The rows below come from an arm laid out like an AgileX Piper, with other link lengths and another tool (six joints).
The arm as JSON. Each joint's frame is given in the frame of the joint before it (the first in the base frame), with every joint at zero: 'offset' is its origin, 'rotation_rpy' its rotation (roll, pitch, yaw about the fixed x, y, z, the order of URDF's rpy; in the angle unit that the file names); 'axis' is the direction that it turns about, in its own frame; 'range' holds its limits. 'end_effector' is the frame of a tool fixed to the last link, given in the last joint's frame.
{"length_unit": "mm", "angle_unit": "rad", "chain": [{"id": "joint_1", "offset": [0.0, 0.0, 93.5], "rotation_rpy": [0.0, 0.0, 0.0], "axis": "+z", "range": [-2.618, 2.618]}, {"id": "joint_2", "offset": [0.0, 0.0, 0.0], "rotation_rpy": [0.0, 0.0, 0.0], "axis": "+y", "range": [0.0, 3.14]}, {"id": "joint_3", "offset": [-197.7, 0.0, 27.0], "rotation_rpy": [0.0, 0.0, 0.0], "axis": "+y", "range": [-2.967, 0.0]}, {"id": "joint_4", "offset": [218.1, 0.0, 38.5], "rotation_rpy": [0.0, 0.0, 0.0], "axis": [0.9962, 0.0, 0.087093], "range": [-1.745, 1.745]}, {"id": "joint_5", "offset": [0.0, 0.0, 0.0], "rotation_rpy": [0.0, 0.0, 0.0], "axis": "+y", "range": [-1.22, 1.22]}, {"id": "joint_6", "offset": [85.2, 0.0, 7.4], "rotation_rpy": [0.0, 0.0, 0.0], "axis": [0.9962, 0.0, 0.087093], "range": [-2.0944, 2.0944]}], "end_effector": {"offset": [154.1, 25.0, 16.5], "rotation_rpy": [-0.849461, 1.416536, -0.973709]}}
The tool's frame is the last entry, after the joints.
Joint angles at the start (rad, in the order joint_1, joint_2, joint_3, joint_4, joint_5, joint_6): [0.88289 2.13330 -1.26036 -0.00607 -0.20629 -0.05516]
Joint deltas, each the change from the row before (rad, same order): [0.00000 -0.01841 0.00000 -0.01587 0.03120 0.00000]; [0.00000 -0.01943 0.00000 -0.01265 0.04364 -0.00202]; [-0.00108 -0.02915 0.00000 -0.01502 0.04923 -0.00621]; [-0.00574 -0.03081 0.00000 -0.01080 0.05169 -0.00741]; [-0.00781 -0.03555 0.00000 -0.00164 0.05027 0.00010]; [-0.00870 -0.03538 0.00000 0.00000 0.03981 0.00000]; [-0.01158 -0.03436 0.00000 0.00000 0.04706 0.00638]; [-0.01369 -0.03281 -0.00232 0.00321 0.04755 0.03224]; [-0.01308 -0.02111 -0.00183 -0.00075 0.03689 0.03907]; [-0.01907 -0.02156 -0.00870 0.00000 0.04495 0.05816]
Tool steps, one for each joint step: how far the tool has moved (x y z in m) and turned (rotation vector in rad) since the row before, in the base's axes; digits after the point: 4 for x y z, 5 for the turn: [-0.0019 -0.0013 0.0026 -0.01726 -0.00086 0.01081]; [-0.0026 -0.0029 0.0007 -0.02611 0.00632 0.00894]; [-0.0020 -0.0034 0.0043 -0.02662 -0.00086 0.01107]; [-0.0001 -0.0053 0.0047 -0.02620 0.00095 0.00354]; [0.0012 -0.0056 0.0076 -0.01320 0.00702 -0.00926]; [0.0021 -0.0049 0.0095 -0.00426 0.00171 -0.01069]; [0.0022 -0.0069 0.0077 -0.00731 0.01075 -0.01801]; [0.0031 -0.0071 0.0083 0.00828 0.02738 -0.03848]; [0.0031 -0.0066 0.0046 0.00895 0.02968 -0.03999]; [0.0056 -0.0081 0.0063 0.01906 0.04025 -0.05986]
